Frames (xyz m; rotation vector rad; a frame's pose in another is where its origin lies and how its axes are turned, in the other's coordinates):
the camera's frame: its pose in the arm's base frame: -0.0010 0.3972 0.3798 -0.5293 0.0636 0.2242
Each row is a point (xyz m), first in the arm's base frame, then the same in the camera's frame.
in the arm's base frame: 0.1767 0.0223 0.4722
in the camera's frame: 0.0888 -0.4008 -0.1101
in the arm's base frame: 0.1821 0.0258 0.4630
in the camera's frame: 0.0958 -0.3946 -0.1162
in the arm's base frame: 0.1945 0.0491 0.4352
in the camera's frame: 0.1157 -0.3641 -0.1283
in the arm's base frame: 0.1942 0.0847 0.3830
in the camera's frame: 0.1286 -0.3084 -0.1553
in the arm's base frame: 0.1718 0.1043 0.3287
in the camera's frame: 0.1170 -0.2601 -0.1922
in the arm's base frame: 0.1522 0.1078 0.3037
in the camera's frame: 0.1015 -0.2403 -0.2120
